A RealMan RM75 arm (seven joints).
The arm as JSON. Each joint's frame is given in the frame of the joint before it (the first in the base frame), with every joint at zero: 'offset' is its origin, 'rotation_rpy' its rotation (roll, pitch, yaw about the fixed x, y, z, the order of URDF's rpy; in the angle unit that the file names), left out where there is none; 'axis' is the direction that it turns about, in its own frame. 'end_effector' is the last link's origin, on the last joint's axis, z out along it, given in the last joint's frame.
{
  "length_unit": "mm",
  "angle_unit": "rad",
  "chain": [
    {
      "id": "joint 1",
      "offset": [
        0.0,
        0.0,
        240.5
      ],
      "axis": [
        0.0,
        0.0,
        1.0
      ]
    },
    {
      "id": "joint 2",
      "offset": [
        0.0,
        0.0,
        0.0
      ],
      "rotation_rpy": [
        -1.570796,
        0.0,
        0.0
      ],
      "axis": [
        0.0,
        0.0,
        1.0
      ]
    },
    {
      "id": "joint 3",
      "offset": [
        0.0,
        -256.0,
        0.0
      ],
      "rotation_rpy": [
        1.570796,
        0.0,
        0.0
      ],
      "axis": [
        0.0,
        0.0,
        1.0
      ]
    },
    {
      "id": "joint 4",
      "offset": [
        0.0,
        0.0,
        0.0
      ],
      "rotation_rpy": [
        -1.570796,
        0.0,
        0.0
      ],
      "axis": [
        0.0,
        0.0,
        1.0
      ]
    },
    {
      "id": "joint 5",
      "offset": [
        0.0,
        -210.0,
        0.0
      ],
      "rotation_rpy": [
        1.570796,
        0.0,
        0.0
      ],
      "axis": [
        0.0,
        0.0,
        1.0
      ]
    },
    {
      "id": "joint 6",
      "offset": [
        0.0,
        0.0,
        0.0
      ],
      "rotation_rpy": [
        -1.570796,
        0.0,
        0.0
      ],
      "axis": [
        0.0,
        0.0,
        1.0
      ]
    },
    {
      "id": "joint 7",
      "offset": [
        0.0,
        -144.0,
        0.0
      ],
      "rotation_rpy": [
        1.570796,
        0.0,
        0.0
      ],
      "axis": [
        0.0,
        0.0,
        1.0
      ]
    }
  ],
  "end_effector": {
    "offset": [
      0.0,
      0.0,
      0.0
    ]
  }
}
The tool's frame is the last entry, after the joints.
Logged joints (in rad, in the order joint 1, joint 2, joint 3, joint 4, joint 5, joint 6, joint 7), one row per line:
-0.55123, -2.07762, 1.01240, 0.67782, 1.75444, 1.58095, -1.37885
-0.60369, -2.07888, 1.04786, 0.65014, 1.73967, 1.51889, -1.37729
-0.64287, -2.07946, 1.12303, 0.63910, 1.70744, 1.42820, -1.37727
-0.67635, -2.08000, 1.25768, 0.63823, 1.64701, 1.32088, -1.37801
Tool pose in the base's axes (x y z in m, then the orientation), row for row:
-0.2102, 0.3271, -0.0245, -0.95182, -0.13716, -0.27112, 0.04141
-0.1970, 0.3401, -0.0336, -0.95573, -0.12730, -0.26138, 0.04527
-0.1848, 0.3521, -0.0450, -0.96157, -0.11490, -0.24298, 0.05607
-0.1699, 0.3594, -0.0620, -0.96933, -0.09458, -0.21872, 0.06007
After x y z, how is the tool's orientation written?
As a quaternion, x y z w.
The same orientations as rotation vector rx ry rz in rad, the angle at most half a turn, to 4 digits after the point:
-2.9139, -0.4199, -0.8300
-2.9190, -0.3888, -0.7983
-2.9176, -0.3486, -0.7372
-2.9340, -0.2863, -0.6620

